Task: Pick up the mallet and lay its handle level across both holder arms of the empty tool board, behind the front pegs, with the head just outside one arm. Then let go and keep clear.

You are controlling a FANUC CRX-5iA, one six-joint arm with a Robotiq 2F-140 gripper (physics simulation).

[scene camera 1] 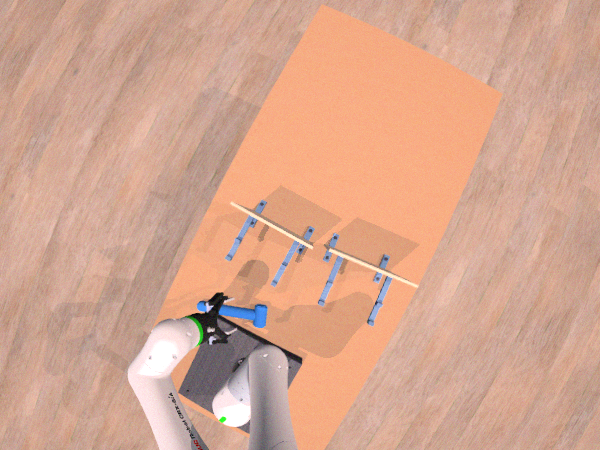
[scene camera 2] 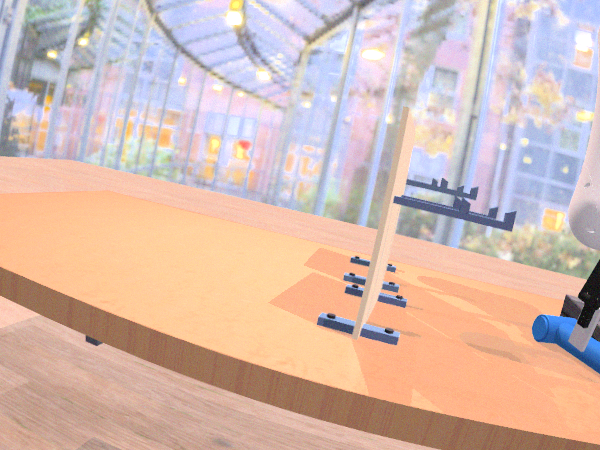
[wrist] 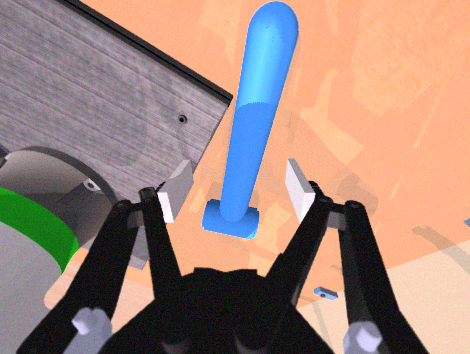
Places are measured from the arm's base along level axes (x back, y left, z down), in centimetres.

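Where they show: gripper, fingertip midpoint: [scene camera 1: 232,313] [scene camera 2: 597,343] [wrist: 238,171]; arm's base, link origin: [wrist: 68,193].
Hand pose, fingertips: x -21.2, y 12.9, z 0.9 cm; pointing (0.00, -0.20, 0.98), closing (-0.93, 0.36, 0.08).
Note:
Each offset is from my fingertips to the top centre of the thing. "pt": to the spot under its first point. Level surfaces: height alone.
A blue mallet @[dx -0.3, dy +0.9, dz -0.9 cm] [scene camera 1: 240,312] [scene camera 2: 575,337] [wrist: 252,135] lies by the dark base plate. Its head @[pt dx -2.6, dy -10.5, dz -0.9 cm] [scene camera 1: 260,316] [wrist: 230,219] points right in scene camera 1. My gripper [scene camera 1: 233,315] [wrist: 238,171] is open, fingers partly drawn in, one on each side of the handle. The wrist view shows a gap on both sides. Two upright tool boards [scene camera 1: 271,225] [scene camera 1: 360,261] stand side by side; neither bears a tool. Each has two blue holder arms, as on the left board [scene camera 1: 240,237] [scene camera 1: 285,265] and right board [scene camera 1: 331,282] [scene camera 1: 380,302], with pegs.
The dark base plate [scene camera 1: 210,370] [wrist: 125,90] lies close beside the mallet. My arm's links [scene camera 1: 165,350] [scene camera 1: 270,395] stand over and beside it. The boards rest on low blue feet @[pt dx -38.7, dy +4.5, dz +2.6 cm] [scene camera 2: 357,330]. The orange table top @[dz +3.8 cm] [scene camera 1: 380,100] stretches behind the boards.

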